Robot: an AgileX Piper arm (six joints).
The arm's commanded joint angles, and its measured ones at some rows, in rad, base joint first. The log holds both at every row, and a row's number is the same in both.
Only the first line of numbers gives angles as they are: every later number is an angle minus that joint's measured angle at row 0.
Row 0, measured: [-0.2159, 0.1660, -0.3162, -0.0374, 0.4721, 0.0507]
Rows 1 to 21, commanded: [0.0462, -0.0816, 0.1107, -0.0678, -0.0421, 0.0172]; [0.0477, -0.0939, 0.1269, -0.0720, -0.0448, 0.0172]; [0.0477, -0.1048, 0.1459, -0.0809, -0.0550, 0.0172]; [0.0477, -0.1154, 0.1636, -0.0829, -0.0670, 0.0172]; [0.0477, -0.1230, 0.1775, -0.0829, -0.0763, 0.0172]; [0.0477, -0.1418, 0.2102, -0.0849, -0.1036, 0.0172]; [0.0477, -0.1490, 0.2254, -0.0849, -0.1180, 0.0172]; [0.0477, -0.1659, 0.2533, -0.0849, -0.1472, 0.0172]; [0.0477, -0.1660, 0.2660, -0.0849, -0.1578, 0.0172]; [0.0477, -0.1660, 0.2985, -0.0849, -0.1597, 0.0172]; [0.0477, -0.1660, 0.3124, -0.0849, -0.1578, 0.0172]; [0.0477, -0.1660, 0.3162, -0.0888, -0.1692, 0.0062]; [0.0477, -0.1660, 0.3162, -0.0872, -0.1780, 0.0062]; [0.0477, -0.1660, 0.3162, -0.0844, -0.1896, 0.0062]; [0.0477, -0.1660, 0.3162, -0.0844, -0.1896, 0.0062]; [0.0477, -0.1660, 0.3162, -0.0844, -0.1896, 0.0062]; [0.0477, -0.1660, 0.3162, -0.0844, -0.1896, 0.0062]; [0.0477, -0.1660, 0.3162, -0.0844, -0.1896, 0.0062]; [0.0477, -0.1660, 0.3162, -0.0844, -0.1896, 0.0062]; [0.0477, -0.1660, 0.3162, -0.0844, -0.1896, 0.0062]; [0.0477, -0.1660, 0.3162, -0.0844, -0.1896, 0.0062]
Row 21, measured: [0.0441, -0.1593, 0.3132, -0.0793, -0.1717, 0.0122]
